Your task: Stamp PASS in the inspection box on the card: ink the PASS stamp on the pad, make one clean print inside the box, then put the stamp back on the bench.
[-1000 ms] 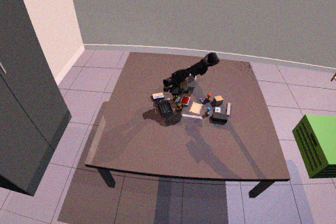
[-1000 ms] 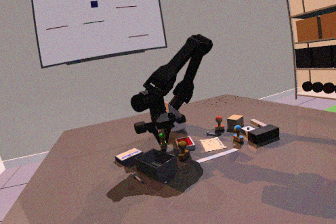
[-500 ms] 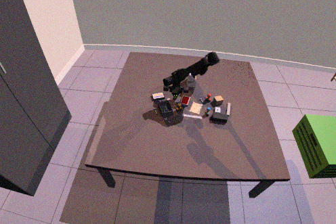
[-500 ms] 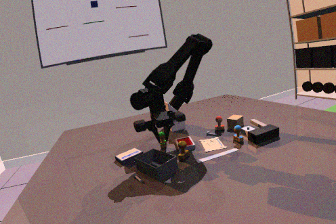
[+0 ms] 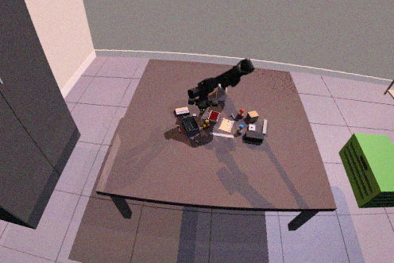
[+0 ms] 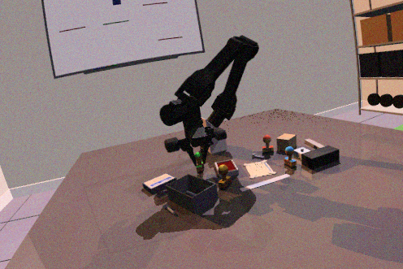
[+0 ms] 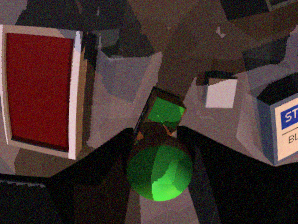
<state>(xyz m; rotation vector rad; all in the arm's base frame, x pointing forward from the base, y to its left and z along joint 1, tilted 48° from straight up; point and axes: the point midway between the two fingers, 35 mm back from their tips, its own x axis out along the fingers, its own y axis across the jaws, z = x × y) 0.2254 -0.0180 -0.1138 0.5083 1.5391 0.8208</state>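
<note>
My gripper tip is 1 cm short of the red ink pad, 8 cm to the right of it and 3 cm above it. Also, from my gripper tip: yellow-knobbed stamp: 11 cm ahead, 5 cm to the left, 2 cm below; then dark bin: 14 cm ahead, 5 cm to the right, 2 cm below; then green-knobbed stamp: right at my gripper tip.
</note>
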